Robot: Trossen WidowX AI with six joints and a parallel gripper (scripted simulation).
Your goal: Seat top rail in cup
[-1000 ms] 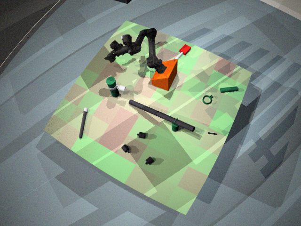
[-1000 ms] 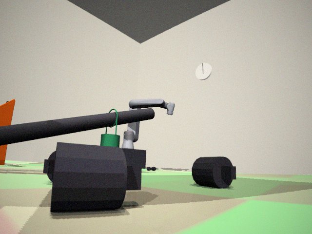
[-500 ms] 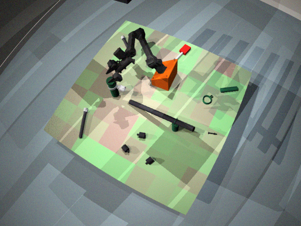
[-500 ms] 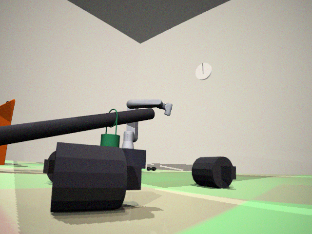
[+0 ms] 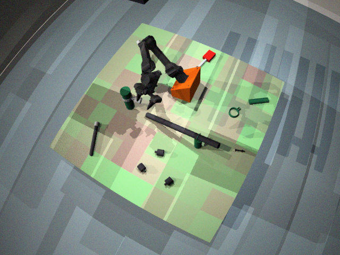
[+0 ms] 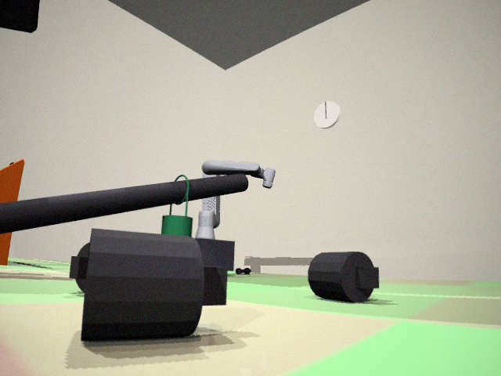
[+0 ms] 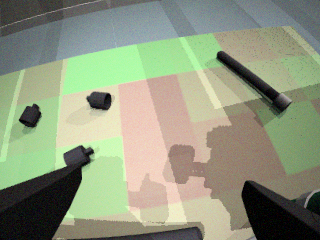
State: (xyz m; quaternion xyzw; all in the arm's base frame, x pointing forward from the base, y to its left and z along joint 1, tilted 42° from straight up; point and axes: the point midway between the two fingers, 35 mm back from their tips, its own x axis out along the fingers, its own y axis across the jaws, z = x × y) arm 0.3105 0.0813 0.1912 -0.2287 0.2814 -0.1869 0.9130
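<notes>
The pale rail-end cup lies 140 mm below my gripper tip, 120 mm to the right of it and 70 mm behind it. The rest, counted from my gripper tip: green loop cap (350 mm to the left, 160 mm below, 40 mm behind).
</notes>
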